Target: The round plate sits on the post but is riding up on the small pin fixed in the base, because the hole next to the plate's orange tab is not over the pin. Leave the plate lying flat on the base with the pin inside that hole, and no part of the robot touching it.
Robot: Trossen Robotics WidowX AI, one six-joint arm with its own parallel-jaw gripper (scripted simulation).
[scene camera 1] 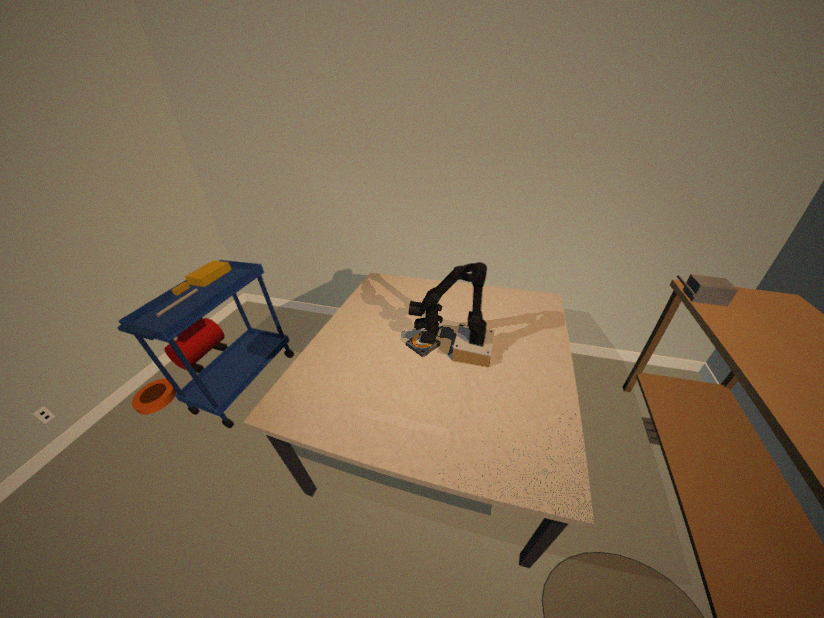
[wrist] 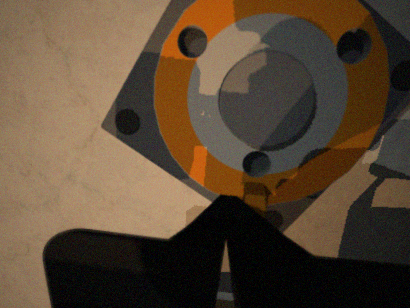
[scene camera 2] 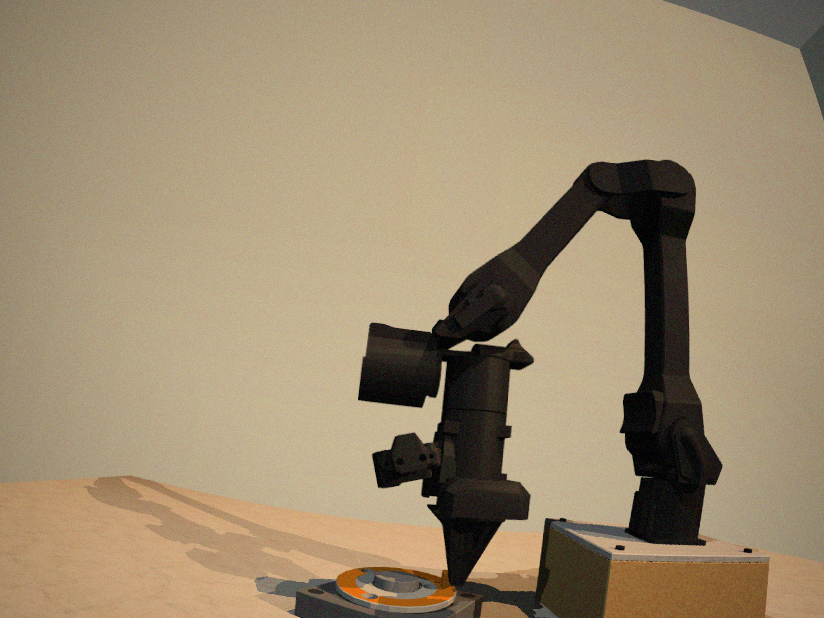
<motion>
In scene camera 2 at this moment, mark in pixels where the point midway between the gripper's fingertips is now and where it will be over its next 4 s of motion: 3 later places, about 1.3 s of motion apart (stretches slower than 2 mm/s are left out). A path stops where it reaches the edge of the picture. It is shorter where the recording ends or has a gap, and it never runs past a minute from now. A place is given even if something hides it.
My gripper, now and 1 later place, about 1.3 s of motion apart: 455, 585; 440, 570
</motion>
